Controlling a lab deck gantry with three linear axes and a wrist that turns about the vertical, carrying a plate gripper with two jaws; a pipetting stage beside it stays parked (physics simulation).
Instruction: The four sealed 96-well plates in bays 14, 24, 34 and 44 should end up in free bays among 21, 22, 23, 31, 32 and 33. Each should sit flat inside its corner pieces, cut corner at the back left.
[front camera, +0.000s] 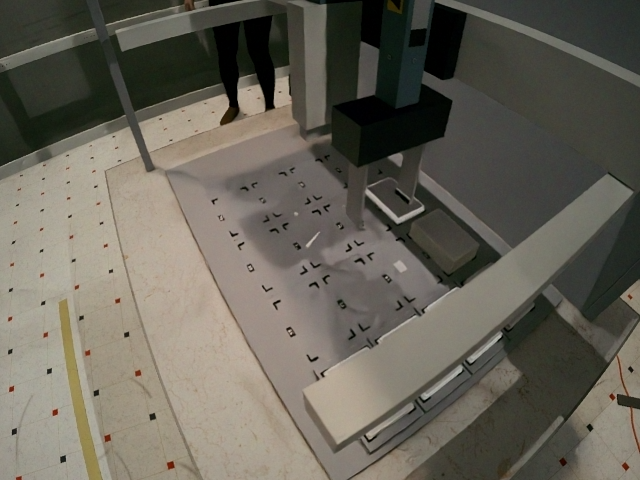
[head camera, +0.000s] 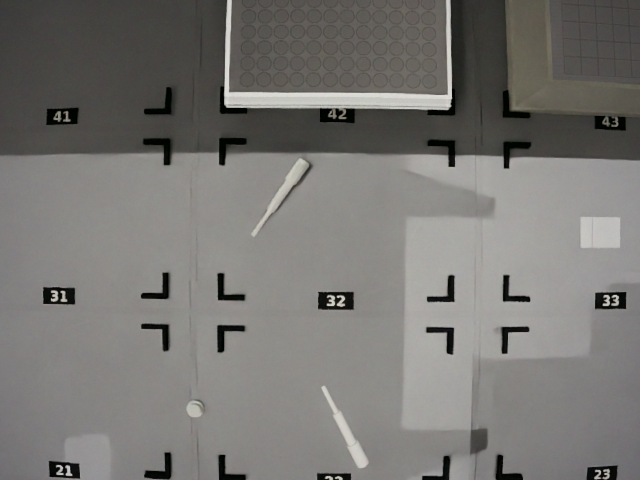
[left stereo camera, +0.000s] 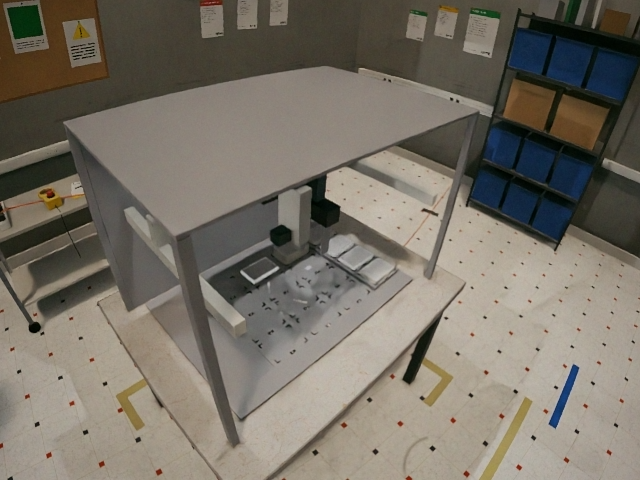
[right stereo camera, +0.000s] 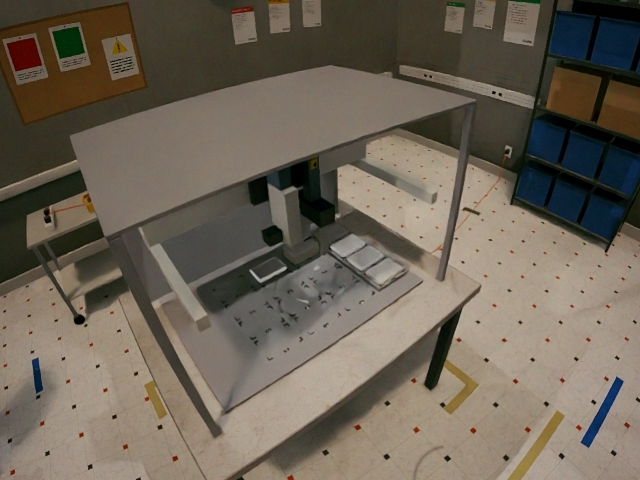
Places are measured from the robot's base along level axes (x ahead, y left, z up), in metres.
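Where they show: gripper, fingertip midpoint: (front camera: 379, 208) (left stereo camera: 313, 246) (right stereo camera: 315, 246); robot's base at its link origin: (front camera: 213, 201) (left stereo camera: 277, 362) (right stereo camera: 269, 359).
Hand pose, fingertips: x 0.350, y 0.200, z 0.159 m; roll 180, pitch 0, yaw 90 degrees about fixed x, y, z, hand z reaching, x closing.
Observation:
Each offset is from my fingertips to the top centre of the thing. "pt": to the spot under its first point.
The sealed plates in bay 14 @(pt dy -0.161, dx +0.267, dz -0.130 m) (front camera: 390, 422) (left stereo camera: 377, 270) (right stereo camera: 385, 270), bay 24 @(pt dy -0.055, dx +0.267, dz -0.130 m) (front camera: 442, 383) (left stereo camera: 357, 256) (right stereo camera: 365, 257) and bay 34 @(pt dy +0.048, dx +0.266, dz -0.130 m) (front camera: 484, 348) (left stereo camera: 341, 246) (right stereo camera: 348, 244) stand in a line along the deck's right side. A thin edge of the bay 44 plate @(pt dy +0.154, dx +0.265, dz -0.130 m) (front camera: 519, 316) shows in the front view; the gantry hides it in the stereo views. Their cut corners are too small to tell. My gripper (front camera: 386, 213) hangs above the deck's back part, jaws apart and empty. Bays 32 @(pt dy +0.035, dx -0.122, dz -0.159 m) (head camera: 336, 258) and 33 @(pt dy +0.033, dx +0.002, dz -0.159 m) (head camera: 547, 263) hold no plate.
Another plate @(dy +0.164, dx -0.122, dz -0.144 m) (front camera: 395, 200) (head camera: 338, 51) stands in bay 42, beside a tall box @(dy +0.164, dx +0.042, dz -0.117 m) (front camera: 444, 240) (head camera: 529, 62) in bay 43. Pipette tips lie in bay 32 @(pt dy +0.069, dx -0.153, dz -0.154 m) (head camera: 281, 197) and bay 22 @(pt dy -0.060, dx -0.116, dz -0.153 m) (head camera: 345, 426). A small cap @(dy -0.053, dx -0.203, dz -0.155 m) (head camera: 195, 408) lies between bays 21 and 22, a white square @(pt dy +0.052, dx +0.034, dz -0.158 m) (head camera: 599, 232) in bay 33.

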